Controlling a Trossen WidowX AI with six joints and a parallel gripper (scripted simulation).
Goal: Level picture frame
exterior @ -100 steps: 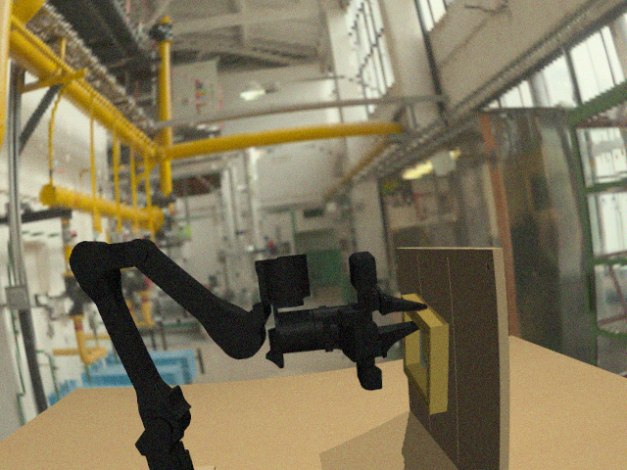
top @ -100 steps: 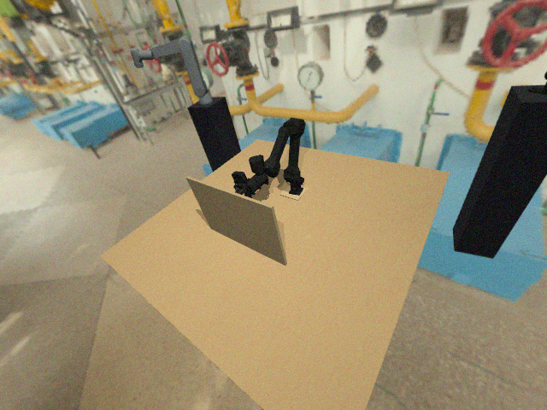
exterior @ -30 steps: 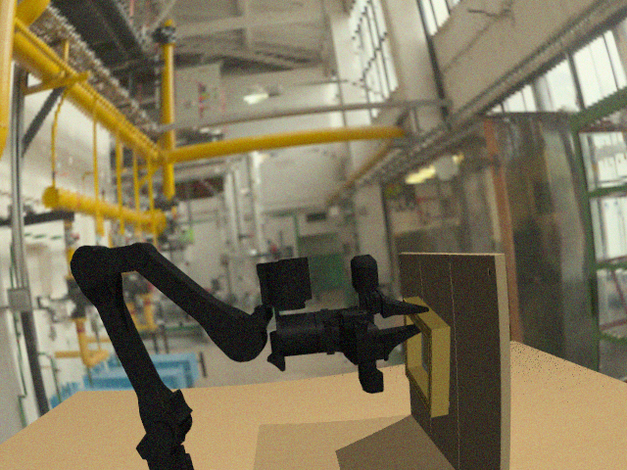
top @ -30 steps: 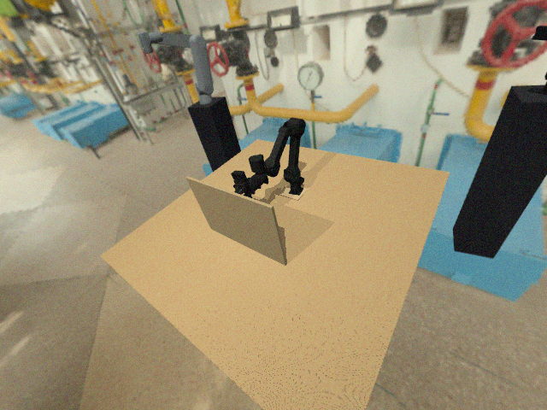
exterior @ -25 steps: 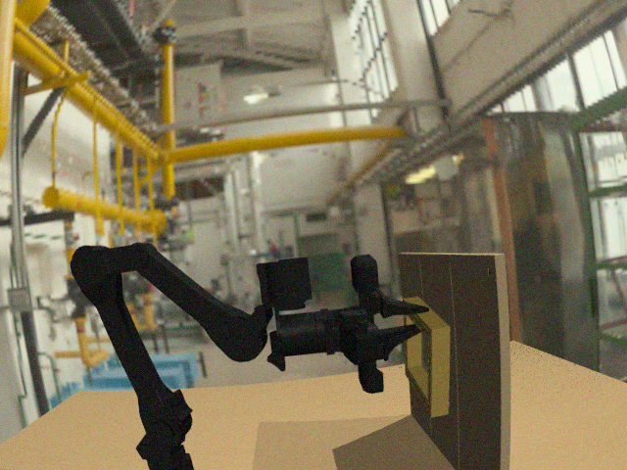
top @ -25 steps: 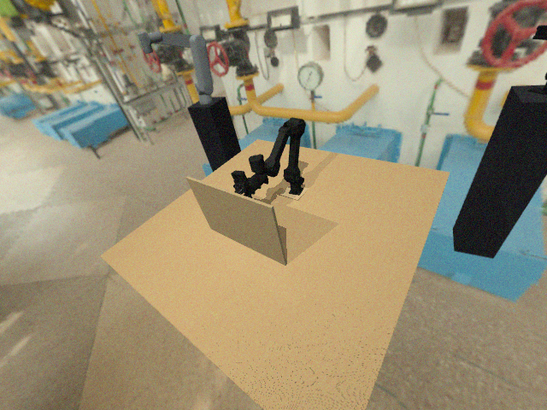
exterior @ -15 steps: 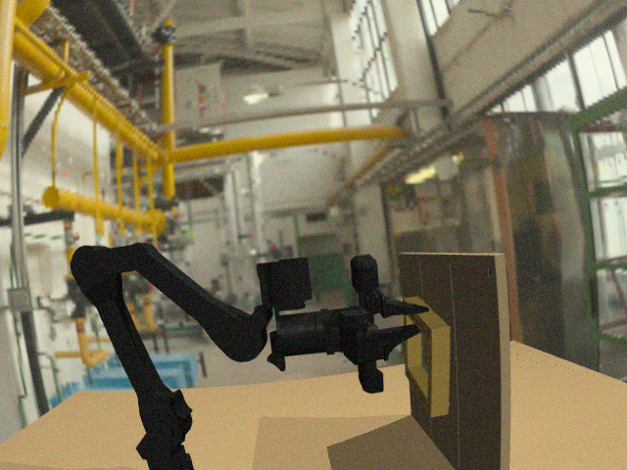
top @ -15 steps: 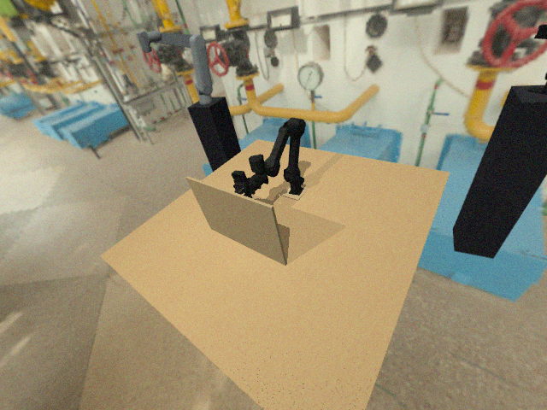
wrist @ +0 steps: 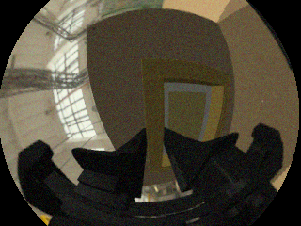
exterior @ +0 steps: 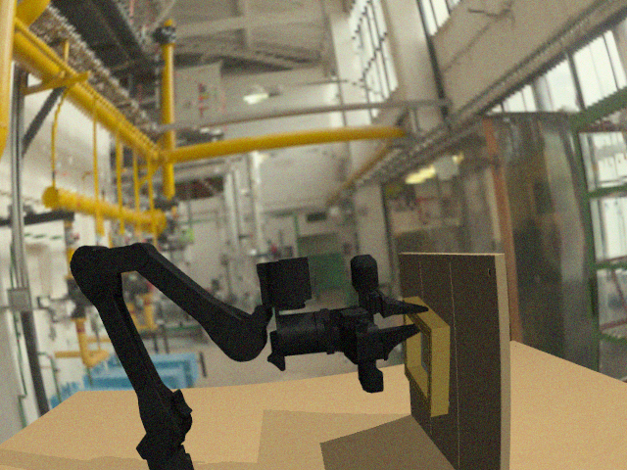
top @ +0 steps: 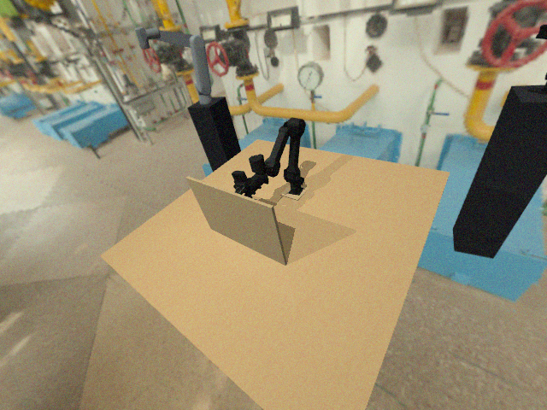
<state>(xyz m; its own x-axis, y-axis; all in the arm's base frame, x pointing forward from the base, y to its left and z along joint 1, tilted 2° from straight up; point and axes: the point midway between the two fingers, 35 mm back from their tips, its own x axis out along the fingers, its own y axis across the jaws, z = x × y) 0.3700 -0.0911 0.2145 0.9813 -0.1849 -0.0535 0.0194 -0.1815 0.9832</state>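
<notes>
Right now my gripper tip is 1 cm to the right of the yellow picture frame and 5 cm above it. Round my gripper tip: tan wall panel (2 cm ahead, 7 cm below).
</notes>
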